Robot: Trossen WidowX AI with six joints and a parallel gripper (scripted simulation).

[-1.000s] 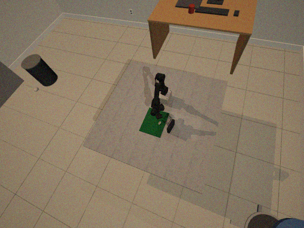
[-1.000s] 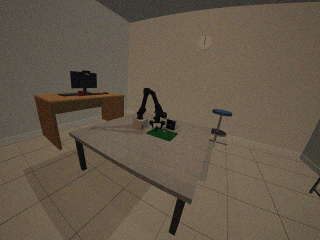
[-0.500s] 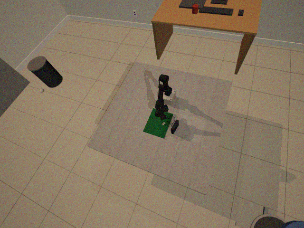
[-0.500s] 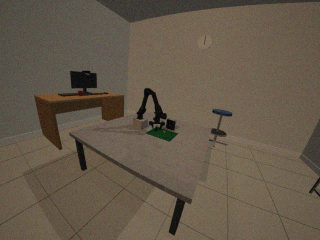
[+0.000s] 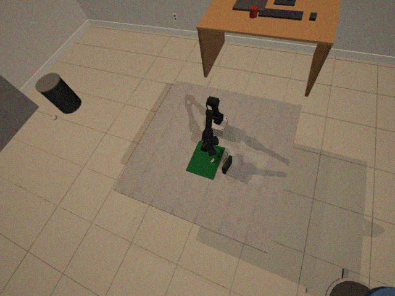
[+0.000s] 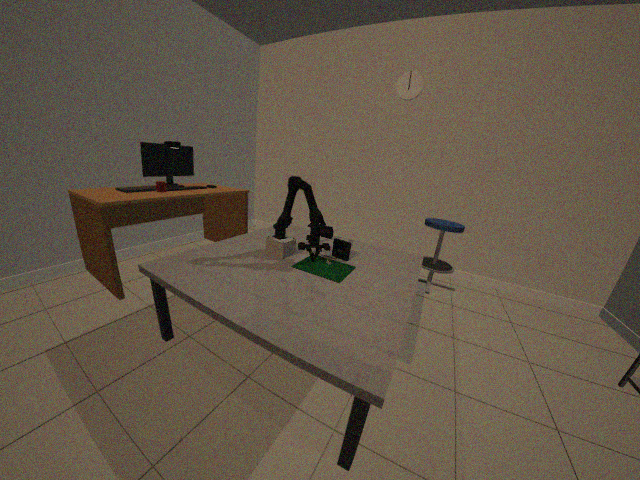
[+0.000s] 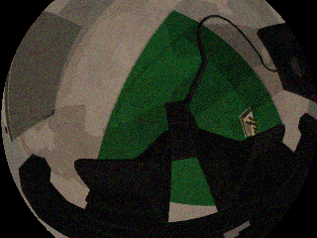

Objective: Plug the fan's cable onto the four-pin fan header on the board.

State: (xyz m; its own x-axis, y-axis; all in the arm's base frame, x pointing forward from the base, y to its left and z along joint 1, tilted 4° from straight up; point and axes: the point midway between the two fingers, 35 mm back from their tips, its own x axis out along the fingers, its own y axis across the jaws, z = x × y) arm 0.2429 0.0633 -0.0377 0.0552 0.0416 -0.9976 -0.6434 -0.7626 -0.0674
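My gripper tip is 70 mm to the right of the pale four-pin header, 70 mm short of it and 20 mm above it. Round my gripper tip: green board 90 mm ahead, 30 mm below, 10 mm to the left; then black fan 190 mm to the left, 60 mm ahead, 40 mm above; then dark fan plug 10 mm to the left, 10 mm behind, 10 mm above.
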